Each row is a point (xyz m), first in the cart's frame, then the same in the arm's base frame.
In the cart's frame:
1: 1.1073 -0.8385 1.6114
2: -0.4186 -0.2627 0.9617
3: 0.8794 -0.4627 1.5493
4: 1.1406 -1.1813 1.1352
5: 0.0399 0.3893 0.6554
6: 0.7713 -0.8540 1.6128
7: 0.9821 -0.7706 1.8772
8: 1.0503 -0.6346 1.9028
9: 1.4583 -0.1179 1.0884
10: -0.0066 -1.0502 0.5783
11: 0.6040 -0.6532 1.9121
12: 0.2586 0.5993 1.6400
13: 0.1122 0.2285 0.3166
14: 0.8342 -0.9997 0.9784
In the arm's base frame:
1: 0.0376 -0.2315 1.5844
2: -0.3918 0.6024 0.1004
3: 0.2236 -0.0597 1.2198
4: -0.4205 -0.5839 1.4778
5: 0.2057 0.1126 -0.2633
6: -0.1143 0.0294 1.4361
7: 0.1485 0.0372 1.6646
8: 0.2979 0.0120 1.6358
9: 0.5584 -0.7664 0.9855
10: -1.0167 -0.0261 0.4894
11: 0.1009 0.3634 1.4427
12: 0.8666 0.5734 0.3789
13: -0.0323 -0.1685 -0.3640
14: -0.4637 -0.4270 1.1243

